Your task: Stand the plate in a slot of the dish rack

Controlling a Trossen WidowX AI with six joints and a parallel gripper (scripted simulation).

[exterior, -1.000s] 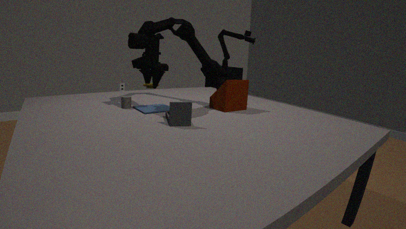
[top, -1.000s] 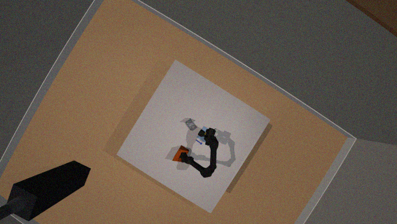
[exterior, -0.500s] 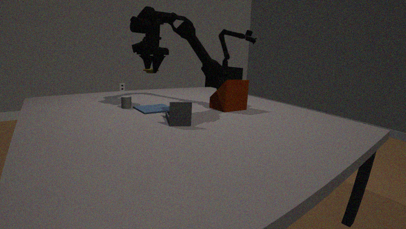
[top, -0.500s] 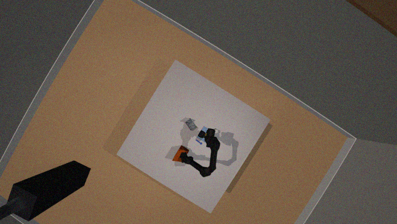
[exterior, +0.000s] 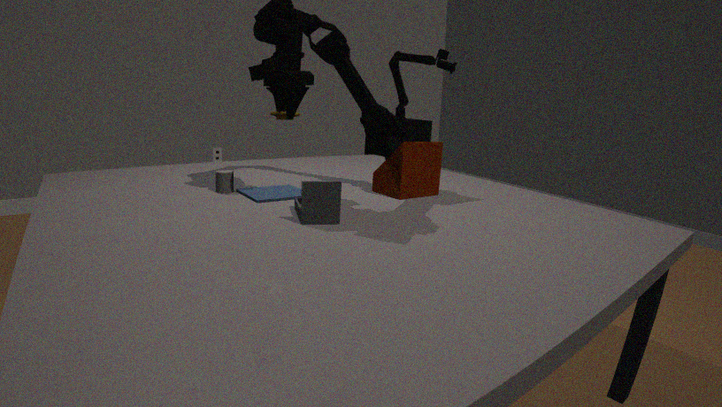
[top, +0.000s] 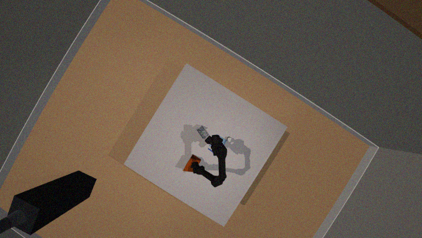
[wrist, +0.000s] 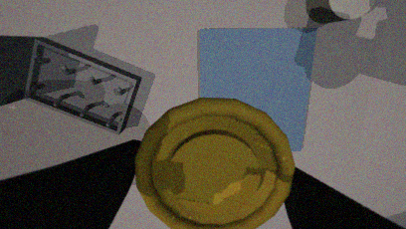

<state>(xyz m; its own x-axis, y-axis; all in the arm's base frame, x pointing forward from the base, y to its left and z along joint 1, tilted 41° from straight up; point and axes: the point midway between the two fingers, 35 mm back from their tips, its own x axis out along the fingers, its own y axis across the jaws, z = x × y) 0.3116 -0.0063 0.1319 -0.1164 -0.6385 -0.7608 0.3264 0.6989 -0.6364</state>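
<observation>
The grey dish rack lies 160 mm below my gripper tip, 150 mm to the left of it and 30 mm ahead of it. From my gripper tip the other things lie so: blue spoon: 180 mm below, 120 mm behind, 30 mm to the right; then plate: 10 mm above; then white cup: 160 mm below, 140 mm to the right, 70 mm ahead.
</observation>
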